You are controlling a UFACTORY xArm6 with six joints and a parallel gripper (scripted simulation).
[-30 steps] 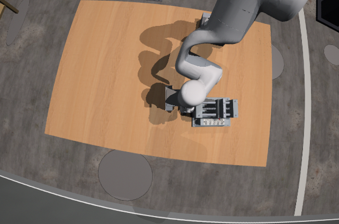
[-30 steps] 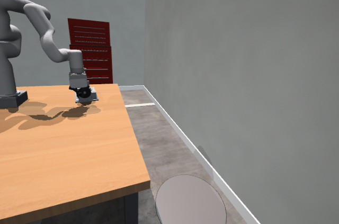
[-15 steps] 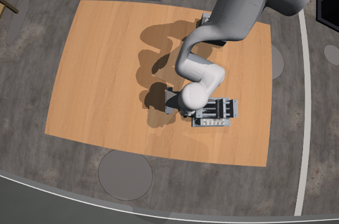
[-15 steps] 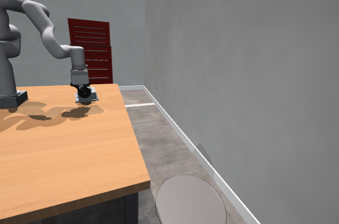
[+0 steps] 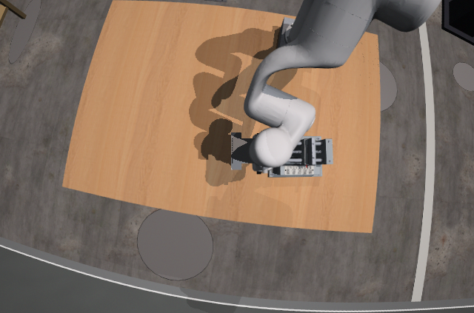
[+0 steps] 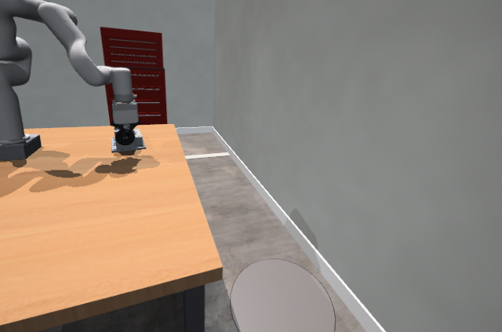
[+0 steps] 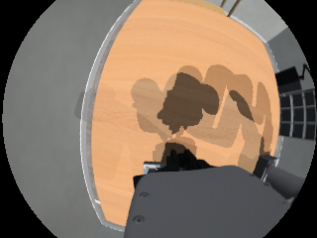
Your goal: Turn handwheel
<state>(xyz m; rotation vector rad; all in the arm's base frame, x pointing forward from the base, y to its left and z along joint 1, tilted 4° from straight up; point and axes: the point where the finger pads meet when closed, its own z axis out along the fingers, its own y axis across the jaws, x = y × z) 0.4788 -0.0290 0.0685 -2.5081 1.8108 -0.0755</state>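
Now: the black handwheel 20 mm to the left of my hand, 10 mm below it and 10 mm behind it. Round my hand: stop 170 mm to the left, 50 mm behind, 10 mm below.
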